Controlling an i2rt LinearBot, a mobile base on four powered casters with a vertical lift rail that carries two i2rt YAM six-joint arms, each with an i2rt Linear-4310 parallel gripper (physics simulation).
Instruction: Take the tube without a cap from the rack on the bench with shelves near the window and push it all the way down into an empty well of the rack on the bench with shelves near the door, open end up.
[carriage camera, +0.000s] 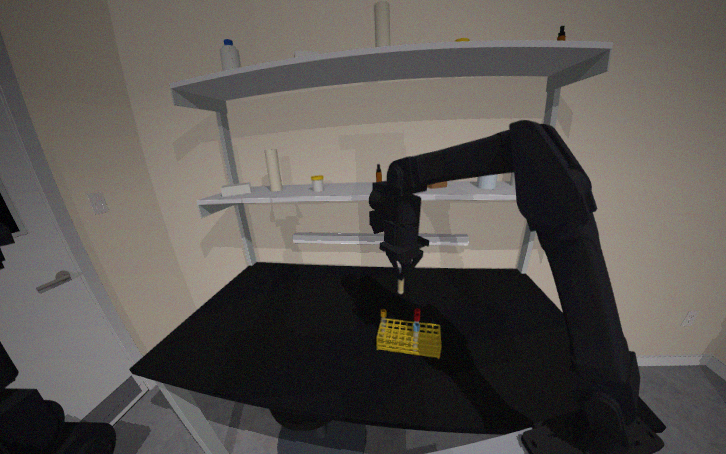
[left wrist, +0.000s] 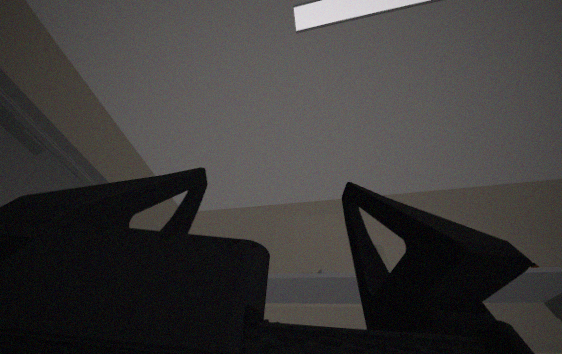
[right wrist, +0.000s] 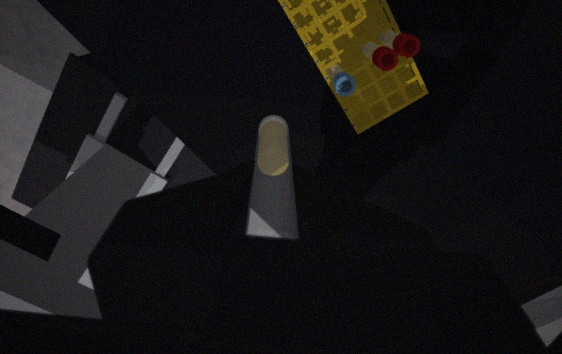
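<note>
A tube without a cap (carriage camera: 401, 285) (right wrist: 273, 150), clear with pale yellow contents in its lower end, hangs upright below my right gripper (carriage camera: 401, 267), which is shut on it. The tube is above the black bench top, behind and above the yellow rack (carriage camera: 409, 352) (right wrist: 367, 120) and apart from it. In the right wrist view the rack lies to the upper right of the tube. The rack holds two red-capped tubes, a blue-capped tube and an orange-capped tube. My left gripper (left wrist: 275, 183) is open and empty, pointing up at the ceiling and wall.
The black bench (carriage camera: 267, 342) has two shelves over it. The lower shelf (carriage camera: 342, 191) carries a cylinder, a jar and bottles; the upper shelf (carriage camera: 455, 61) carries a white bottle and a tall cylinder. A door (carriage camera: 48, 321) stands at the left. A round dark stool seat shows under the front edge.
</note>
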